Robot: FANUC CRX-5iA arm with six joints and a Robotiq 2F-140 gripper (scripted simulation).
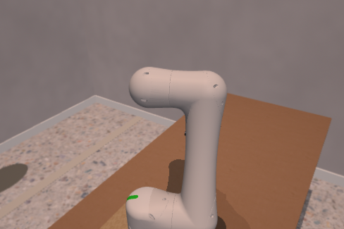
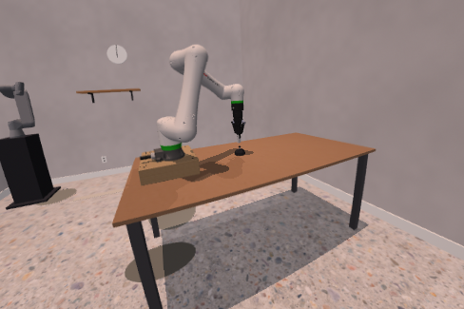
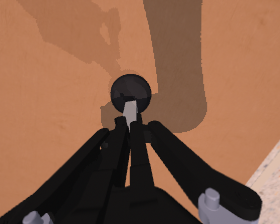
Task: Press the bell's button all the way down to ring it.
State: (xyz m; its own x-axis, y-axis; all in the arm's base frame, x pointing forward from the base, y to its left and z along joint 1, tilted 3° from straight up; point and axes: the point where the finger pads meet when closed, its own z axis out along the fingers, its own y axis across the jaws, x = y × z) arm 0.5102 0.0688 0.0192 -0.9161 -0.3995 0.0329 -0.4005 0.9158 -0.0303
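Right now the bell is 9 cm below my hand.
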